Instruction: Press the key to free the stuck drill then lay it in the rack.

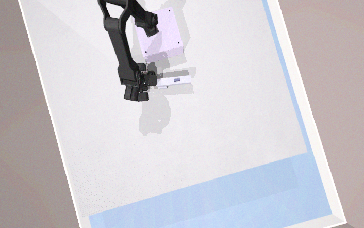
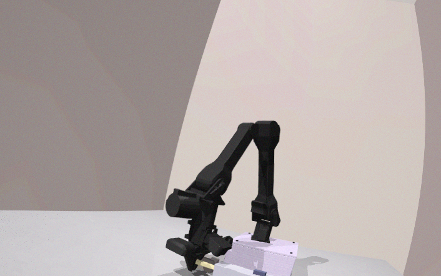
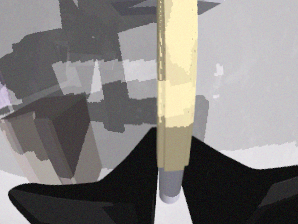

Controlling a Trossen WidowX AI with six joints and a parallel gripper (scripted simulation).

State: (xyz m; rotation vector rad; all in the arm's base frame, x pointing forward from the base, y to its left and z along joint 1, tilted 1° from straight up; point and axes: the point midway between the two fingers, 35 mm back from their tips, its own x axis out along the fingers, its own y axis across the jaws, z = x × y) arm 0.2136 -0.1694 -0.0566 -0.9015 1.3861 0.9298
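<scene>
The drill lies 4 cm to the left of my gripper tip, 4 cm above it and 1 cm ahead of it. Round my gripper tip: key 17 cm to the left, 7 cm ahead, 4 cm above; housing block 15 cm to the left, 6 cm ahead, 4 cm above; rack 7 cm behind, 2 cm to the left, 1 cm above.
</scene>
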